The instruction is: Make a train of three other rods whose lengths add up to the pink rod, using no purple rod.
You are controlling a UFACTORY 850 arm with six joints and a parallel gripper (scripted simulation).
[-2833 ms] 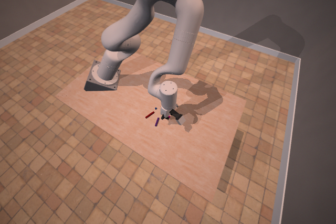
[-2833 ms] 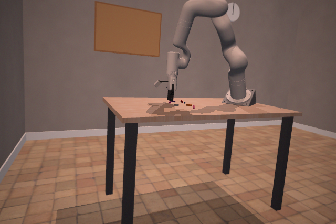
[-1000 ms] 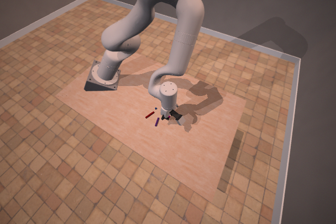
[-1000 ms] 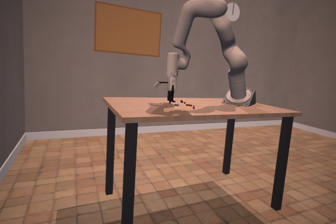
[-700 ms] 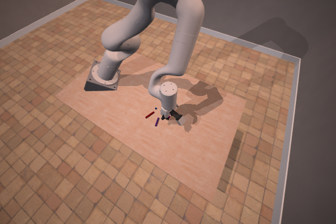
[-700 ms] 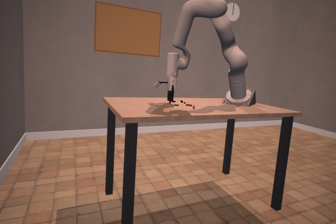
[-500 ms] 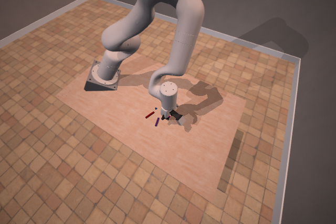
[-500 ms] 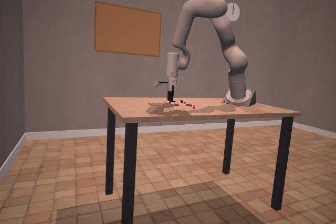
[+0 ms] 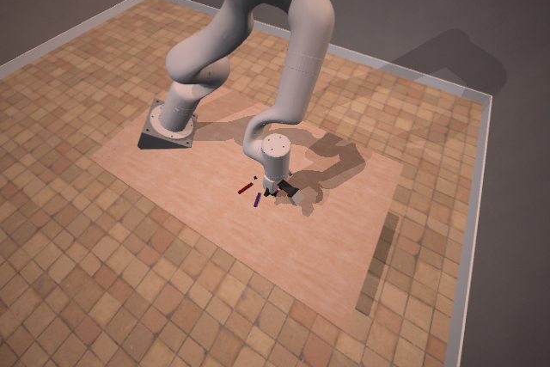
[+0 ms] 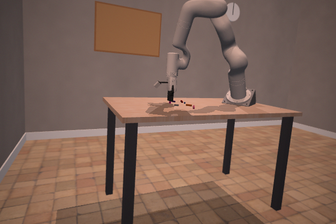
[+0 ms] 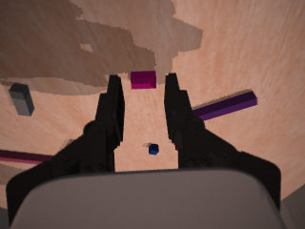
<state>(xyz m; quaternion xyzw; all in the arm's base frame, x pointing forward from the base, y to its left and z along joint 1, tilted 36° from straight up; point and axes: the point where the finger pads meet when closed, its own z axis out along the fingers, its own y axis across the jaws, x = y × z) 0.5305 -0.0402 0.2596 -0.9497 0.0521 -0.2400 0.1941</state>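
My gripper is now 30 mm above the magenta rod. Round my hand: blue rod 110 mm behind, 10 mm to the right, 30 mm below; grey rod 20 mm behind, 110 mm to the left, 30 mm below; purple rod 40 mm behind, 80 mm to the right, 30 mm below.
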